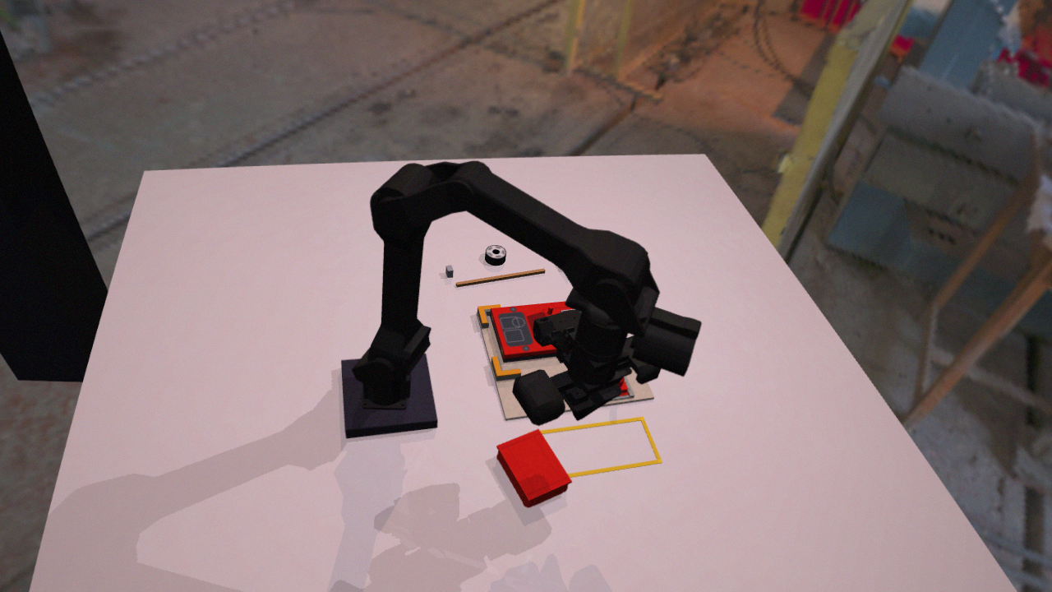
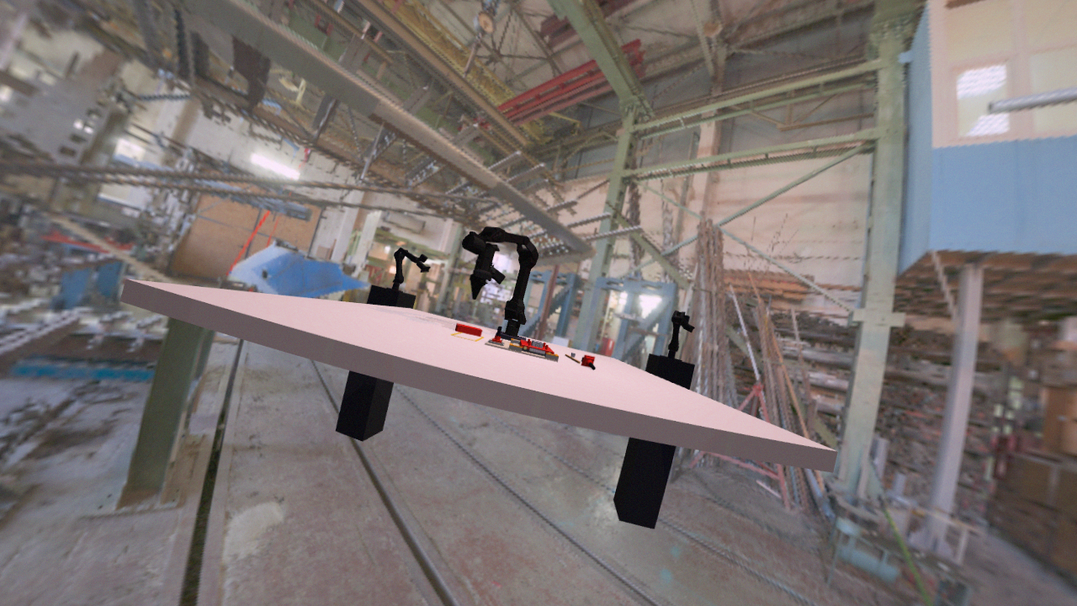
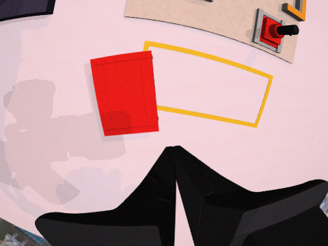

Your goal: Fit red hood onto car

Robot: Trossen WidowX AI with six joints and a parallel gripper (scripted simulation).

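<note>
Right now my gripper tip is 40 mm past the red hood, 10 mm to the left of it and 110 mm above it. From my gripper tip the other things lie so: tiny grey cube: 160 mm behind, 410 mm to the left, 120 mm below; then thin orange rod: 70 mm behind, 400 mm to the left, 130 mm below.
</note>
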